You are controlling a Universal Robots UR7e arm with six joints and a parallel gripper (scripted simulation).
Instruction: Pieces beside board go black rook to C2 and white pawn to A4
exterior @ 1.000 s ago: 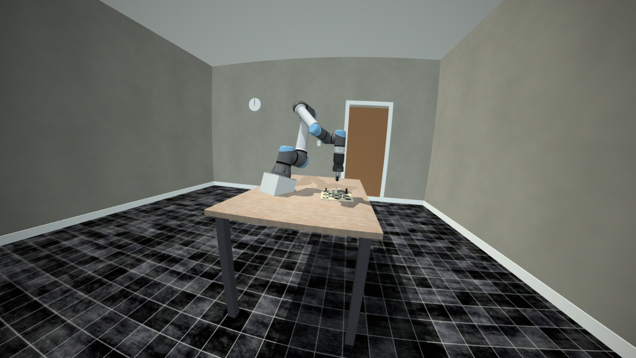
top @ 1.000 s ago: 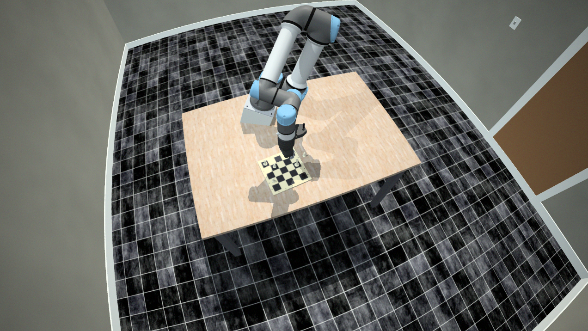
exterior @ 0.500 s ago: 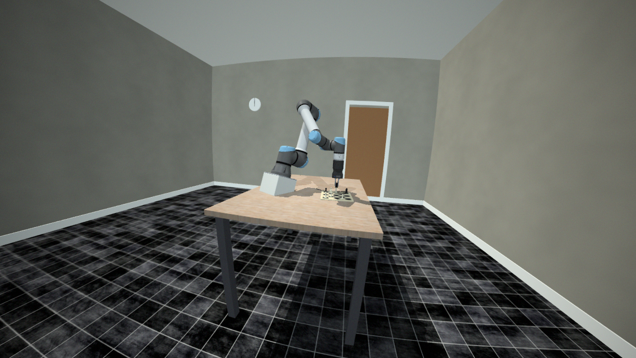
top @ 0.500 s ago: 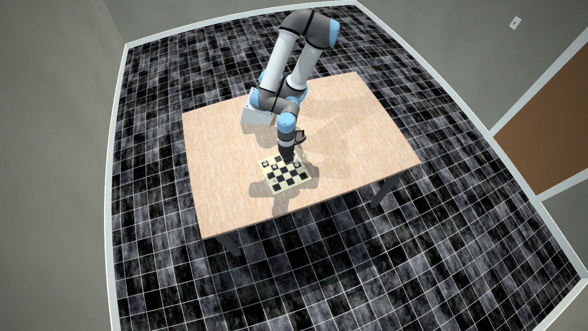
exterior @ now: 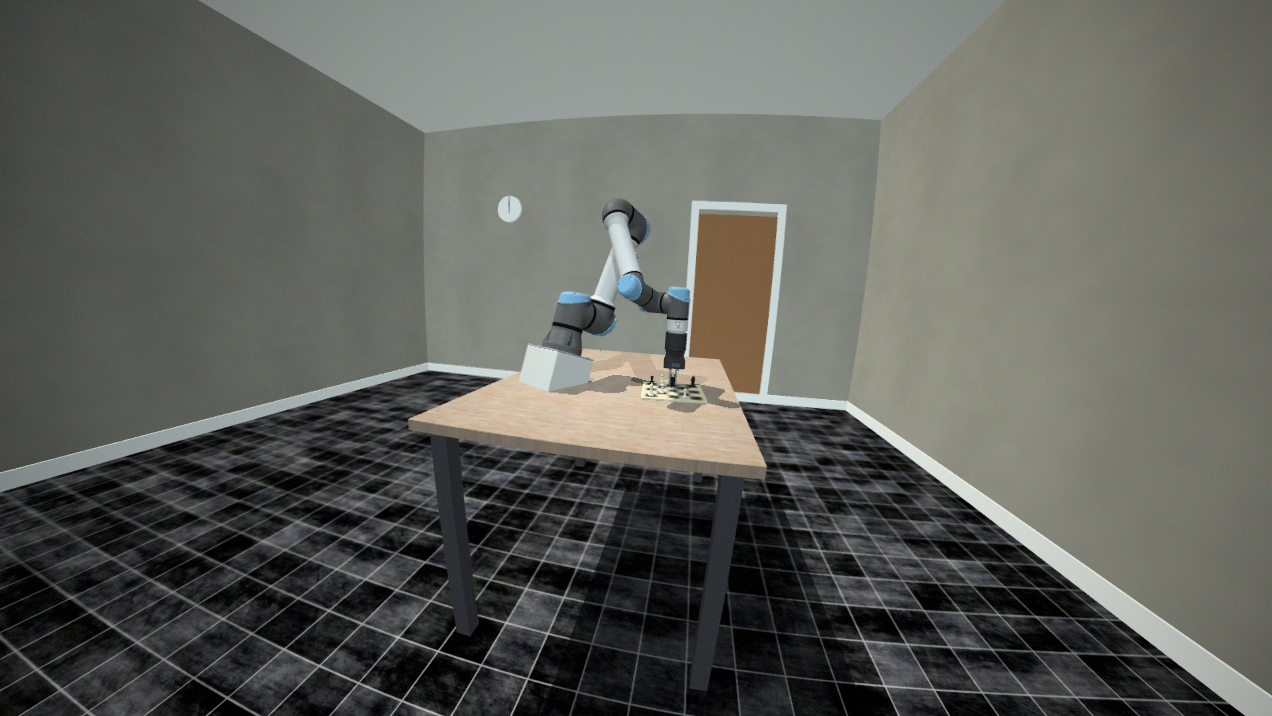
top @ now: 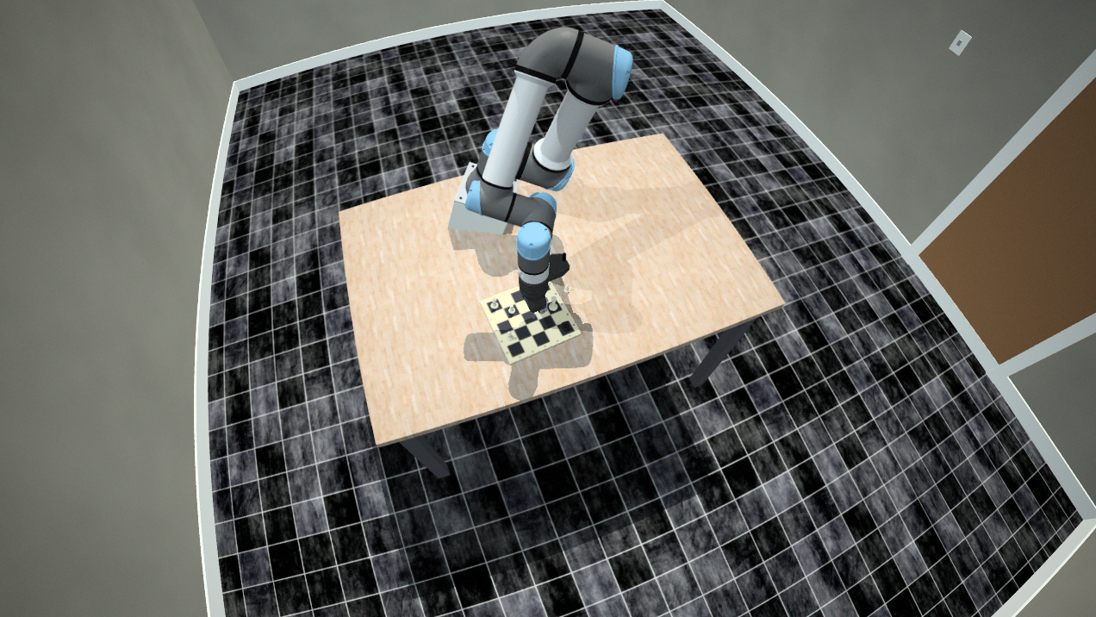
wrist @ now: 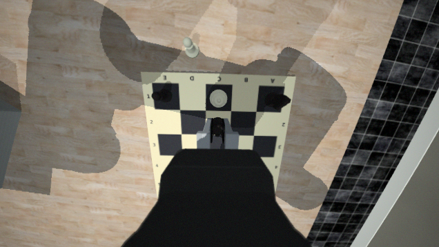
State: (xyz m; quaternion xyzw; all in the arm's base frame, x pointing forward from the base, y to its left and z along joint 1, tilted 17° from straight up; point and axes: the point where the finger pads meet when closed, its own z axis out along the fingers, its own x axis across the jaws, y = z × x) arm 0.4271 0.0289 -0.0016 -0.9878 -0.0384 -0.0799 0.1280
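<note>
Now: hand 10 mm above the black rook. From my hand the other things lie so: chessboard 40 mm to the right, 40 mm below.
</note>
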